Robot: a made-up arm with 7 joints.
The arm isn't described. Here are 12 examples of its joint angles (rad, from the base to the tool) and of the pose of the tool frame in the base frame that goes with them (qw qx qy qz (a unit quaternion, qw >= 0); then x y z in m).
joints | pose
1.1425 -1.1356 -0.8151 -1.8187 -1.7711 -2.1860 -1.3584 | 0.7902 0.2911 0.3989 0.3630 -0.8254 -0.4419 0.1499
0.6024 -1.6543 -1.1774 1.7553 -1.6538 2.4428 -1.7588 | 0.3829 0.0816 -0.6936 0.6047 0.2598 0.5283 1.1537
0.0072 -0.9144 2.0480 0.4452 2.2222 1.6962 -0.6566 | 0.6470 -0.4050 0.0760 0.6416 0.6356 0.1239 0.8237
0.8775 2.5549 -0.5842 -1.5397 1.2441 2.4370 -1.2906 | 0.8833 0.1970 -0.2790 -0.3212 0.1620 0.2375 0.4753
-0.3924 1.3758 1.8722 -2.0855 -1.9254 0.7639 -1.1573 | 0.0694 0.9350 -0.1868 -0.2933 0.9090 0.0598 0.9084
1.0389 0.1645 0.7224 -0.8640 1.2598 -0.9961 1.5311 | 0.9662 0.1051 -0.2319 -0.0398 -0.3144 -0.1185 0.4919
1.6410 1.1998 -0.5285 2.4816 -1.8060 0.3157 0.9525 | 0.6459 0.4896 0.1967 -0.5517 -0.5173 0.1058 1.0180
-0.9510 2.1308 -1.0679 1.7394 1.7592 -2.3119 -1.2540 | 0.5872 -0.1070 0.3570 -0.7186 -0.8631 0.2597 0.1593
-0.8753 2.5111 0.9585 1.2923 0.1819 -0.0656 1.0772 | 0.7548 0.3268 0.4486 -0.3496 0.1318 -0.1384 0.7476
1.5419 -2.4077 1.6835 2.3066 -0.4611 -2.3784 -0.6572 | 0.0925 0.3387 -0.3655 0.8621 -0.0524 0.3436 1.0558
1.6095 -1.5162 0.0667 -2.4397 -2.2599 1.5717 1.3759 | 0.3221 -0.8697 -0.2631 0.2657 -0.5909 -0.4162 0.3439
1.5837 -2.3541 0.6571 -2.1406 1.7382 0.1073 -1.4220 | 0.3015 -0.7349 0.3295 -0.5104 -0.3892 -0.2309 1.3940
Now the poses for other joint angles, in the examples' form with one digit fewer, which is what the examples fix.
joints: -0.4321 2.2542 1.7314 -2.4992 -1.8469 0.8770 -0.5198
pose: 0.314 -0.938 -0.003 -0.150 0.578 0.143 0.932
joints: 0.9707 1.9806 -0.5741 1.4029 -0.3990 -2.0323 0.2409
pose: 0.894 -0.389 0.128 0.180 0.093 0.340 0.835
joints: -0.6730 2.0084 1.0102 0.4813 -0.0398 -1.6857 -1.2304
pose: 0.782 -0.552 -0.288 -0.007 0.352 -0.590 0.534
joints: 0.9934 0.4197 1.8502 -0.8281 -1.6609 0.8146 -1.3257
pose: 0.406 -0.481 0.227 0.743 0.903 -0.365 0.099
